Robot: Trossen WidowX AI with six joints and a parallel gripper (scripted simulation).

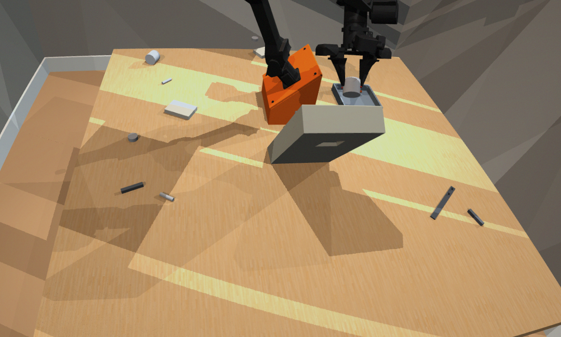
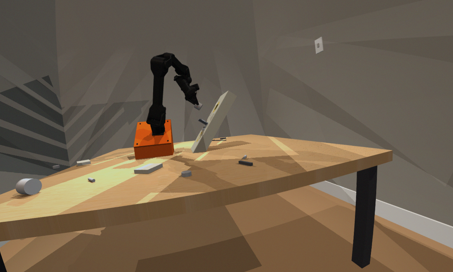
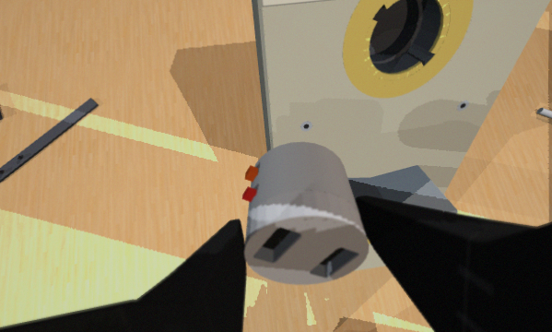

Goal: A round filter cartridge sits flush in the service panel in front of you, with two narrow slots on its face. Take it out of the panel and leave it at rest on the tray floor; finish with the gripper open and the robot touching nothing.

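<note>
Now: gripper tip 33 cm past the grey tray, 26 cm above it and 17 cm to the right of it. Also, from my gripper tip: beige service panel: 11 cm below, 8 cm to the right, 7 cm ahead; then round filter cartridge: right at my gripper tip.
</note>
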